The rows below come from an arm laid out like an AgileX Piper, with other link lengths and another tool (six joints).
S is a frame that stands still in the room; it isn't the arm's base.
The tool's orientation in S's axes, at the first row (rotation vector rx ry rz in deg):
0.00, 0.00, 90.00
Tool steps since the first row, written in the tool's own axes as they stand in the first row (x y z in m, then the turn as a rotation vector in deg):
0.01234, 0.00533, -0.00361, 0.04, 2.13, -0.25
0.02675, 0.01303, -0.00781, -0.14, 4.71, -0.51
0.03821, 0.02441, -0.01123, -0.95, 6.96, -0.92
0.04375, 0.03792, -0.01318, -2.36, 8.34, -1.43
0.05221, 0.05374, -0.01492, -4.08, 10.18, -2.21
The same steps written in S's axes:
-0.00533, 0.01234, -0.00361, -2.13, 0.04, -0.25
-0.01303, 0.02675, -0.00781, -4.71, -0.14, -0.51
-0.02441, 0.03821, -0.01123, -6.96, -0.95, -0.92
-0.03792, 0.04375, -0.01318, -8.34, -2.36, -1.43
-0.05374, 0.05221, -0.01492, -10.18, -4.08, -2.21

